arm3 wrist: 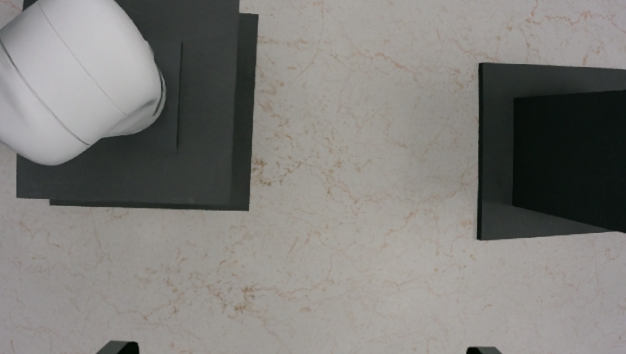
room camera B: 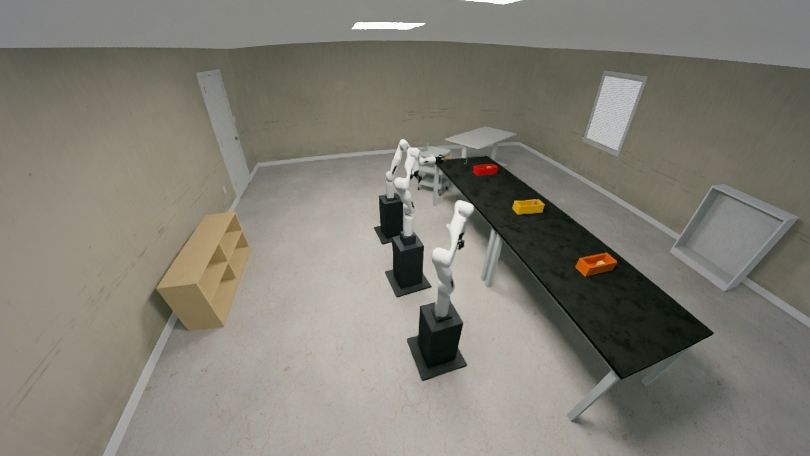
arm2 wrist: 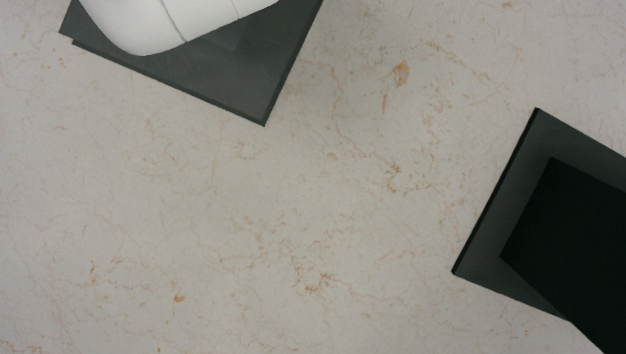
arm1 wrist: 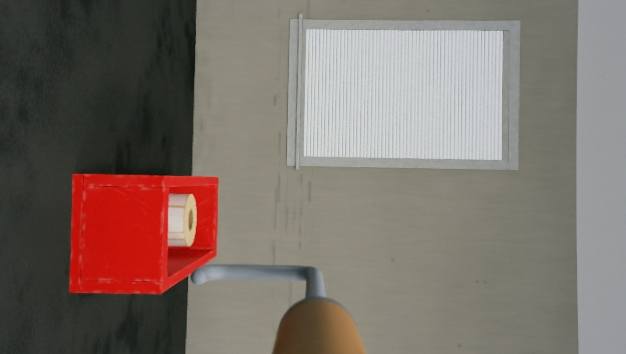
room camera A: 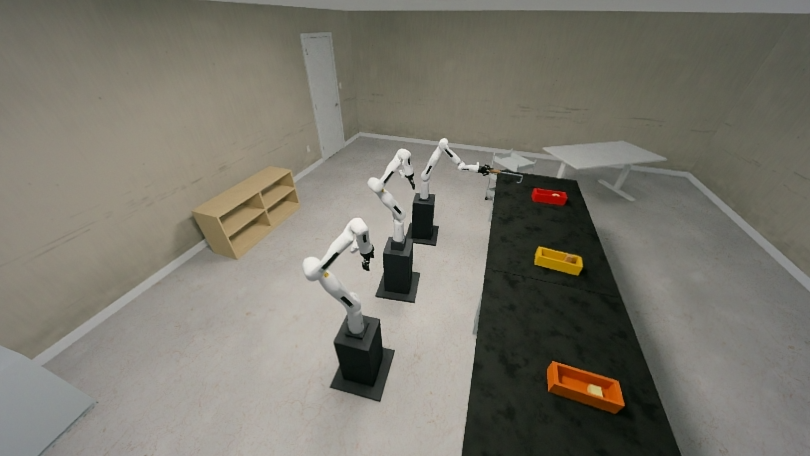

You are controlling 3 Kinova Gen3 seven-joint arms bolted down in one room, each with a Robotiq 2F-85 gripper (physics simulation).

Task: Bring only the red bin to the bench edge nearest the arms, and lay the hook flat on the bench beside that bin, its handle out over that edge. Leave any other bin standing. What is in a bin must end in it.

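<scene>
The red bin stands on the far part of the black bench, set back from the arm-side edge, with a pale label roll in it. The hook has a wooden handle and bent grey rod; arm1's gripper is shut on its handle, fingers hidden in the wrist view. The farthest arm's gripper holds it raised over the bench end, apart from the bin. Arm3's gripper is open, fingertips wide apart. Arm2's fingers do not show in its wrist view.
The yellow bin and orange bin stand on the bench with pale items inside. The nearest gripper and middle gripper hang beside the bench. A white table stands beyond.
</scene>
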